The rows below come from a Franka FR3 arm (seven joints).
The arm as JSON. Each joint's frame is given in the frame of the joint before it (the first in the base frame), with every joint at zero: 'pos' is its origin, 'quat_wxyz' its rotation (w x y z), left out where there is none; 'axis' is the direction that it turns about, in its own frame. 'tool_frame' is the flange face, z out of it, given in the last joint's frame.
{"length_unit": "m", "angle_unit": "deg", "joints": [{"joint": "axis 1", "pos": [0.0, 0.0, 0.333], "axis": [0.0, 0.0, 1.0]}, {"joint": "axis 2", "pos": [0.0, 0.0, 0.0], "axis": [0.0, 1.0, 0.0]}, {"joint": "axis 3", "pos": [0.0, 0.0, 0.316], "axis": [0.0, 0.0, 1.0]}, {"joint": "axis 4", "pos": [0.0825, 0.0, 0.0], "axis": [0.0, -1.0, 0.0]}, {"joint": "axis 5", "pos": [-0.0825, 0.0, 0.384], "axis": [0.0, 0.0, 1.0]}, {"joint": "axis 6", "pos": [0.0, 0.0, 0.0], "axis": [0.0, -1.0, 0.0]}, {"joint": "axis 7", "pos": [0.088, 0.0, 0.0], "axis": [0.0, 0.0, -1.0]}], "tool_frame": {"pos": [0.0, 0.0, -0.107], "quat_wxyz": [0.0, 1.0, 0.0, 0.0]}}
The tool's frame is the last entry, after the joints.
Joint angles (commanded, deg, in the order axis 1, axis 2, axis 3, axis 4, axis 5, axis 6, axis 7), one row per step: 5.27, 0.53, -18.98, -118.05, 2.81, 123.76, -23.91; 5.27, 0.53, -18.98, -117.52, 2.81, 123.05, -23.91; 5.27, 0.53, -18.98, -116.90, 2.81, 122.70, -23.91; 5.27, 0.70, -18.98, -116.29, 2.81, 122.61, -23.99; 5.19, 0.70, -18.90, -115.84, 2.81, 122.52, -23.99; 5.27, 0.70, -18.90, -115.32, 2.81, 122.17, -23.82; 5.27, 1.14, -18.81, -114.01, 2.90, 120.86, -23.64; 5.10, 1.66, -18.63, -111.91, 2.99, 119.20, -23.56; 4.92, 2.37, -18.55, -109.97, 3.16, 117.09, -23.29; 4.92, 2.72, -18.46, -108.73, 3.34, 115.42, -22.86
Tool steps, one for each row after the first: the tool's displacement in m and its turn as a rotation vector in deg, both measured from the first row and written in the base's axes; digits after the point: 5 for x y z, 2 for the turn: 0.00070, -0.00008, 0.00319, 0.06, 0.17, 0.03; 0.00228, -0.00041, 0.00774, 0.00, -0.09, 0.05; 0.00454, -0.00082, 0.01108, -0.14, -0.43, 0.13; 0.00590, -0.00113, 0.01468, -0.23, -0.78, 0.14; 0.00722, -0.00058, 0.01844, -0.24, -0.95, 0.06; 0.01048, 0.00014, 0.02304, -0.15, -0.53, 0.00; 0.01548, -0.00017, 0.03293, -0.18, -0.47, -0.03; 0.01926, -0.00098, 0.03892, 0.02, 0.36, -0.36; 0.02113, 0.00030, 0.04321, 0.33, 1.08, -0.68
